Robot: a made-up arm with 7 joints. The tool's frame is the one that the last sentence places.
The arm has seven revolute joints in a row. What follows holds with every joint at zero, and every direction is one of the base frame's.
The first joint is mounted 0.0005 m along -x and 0.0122 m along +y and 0.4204 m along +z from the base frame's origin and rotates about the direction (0, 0.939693, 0.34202).
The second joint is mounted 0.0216 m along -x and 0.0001 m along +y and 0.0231 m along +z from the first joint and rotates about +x.
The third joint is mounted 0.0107 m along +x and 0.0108 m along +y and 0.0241 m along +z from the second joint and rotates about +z.
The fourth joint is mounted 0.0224 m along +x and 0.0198 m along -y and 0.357 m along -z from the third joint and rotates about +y.
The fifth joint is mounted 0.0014 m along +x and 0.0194 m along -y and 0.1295 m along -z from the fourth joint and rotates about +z.
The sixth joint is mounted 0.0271 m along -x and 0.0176 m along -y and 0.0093 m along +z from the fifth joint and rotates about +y.
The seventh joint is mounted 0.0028 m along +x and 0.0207 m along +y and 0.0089 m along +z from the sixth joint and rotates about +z.
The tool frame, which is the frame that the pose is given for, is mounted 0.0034 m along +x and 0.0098 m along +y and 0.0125 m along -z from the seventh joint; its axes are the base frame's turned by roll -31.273, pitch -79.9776 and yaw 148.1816 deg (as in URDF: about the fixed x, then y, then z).
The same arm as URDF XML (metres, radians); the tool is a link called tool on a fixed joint. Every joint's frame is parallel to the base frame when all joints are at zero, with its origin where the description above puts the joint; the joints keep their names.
<robot name="arm">
<link name="base"/>
<link name="link1"/>
<link name="link2"/>
<link name="link3"/>
<link name="link4"/>
<link name="link5"/>
<link name="link6"/>
<link name="link7"/>
<link name="tool"/>
<joint name="joint 1" type="continuous"><parent link="base"/><child link="link1"/><origin xyz="-0.0005 0.0122 0.4204" rpy="0 0 0"/><axis xyz="0 0.9397 0.342"/></joint>
<joint name="joint 2" type="continuous"><parent link="link1"/><child link="link2"/><origin xyz="-0.0216 0.0001 0.0231" rpy="0 0 0"/><axis xyz="1 0 0"/></joint>
<joint name="joint 3" type="continuous"><parent link="link2"/><child link="link3"/><origin xyz="0.0107 0.0108 0.0241" rpy="0 0 0"/><axis xyz="0 0 1"/></joint>
<joint name="joint 4" type="continuous"><parent link="link3"/><child link="link4"/><origin xyz="0.0224 -0.0198 -0.357" rpy="0 0 0"/><axis xyz="0 1 0"/></joint>
<joint name="joint 5" type="continuous"><parent link="link4"/><child link="link5"/><origin xyz="0.0014 -0.0194 -0.1295" rpy="0 0 0"/><axis xyz="0 0 1"/></joint>
<joint name="joint 6" type="continuous"><parent link="link5"/><child link="link6"/><origin xyz="-0.0271 -0.0176 0.0093" rpy="0 0 0"/><axis xyz="0 1 0"/></joint>
<joint name="joint 7" type="continuous"><parent link="link6"/><child link="link7"/><origin xyz="0.0028 0.0207 0.0089" rpy="0 0 0"/><axis xyz="0 0 1"/></joint>
<joint name="tool_fixed" type="fixed"><parent link="link7"/><child link="tool"/><origin xyz="0.0034 0.0098 -0.0125" rpy="-0.5458 -1.3959 2.5863"/></joint>
</robot>

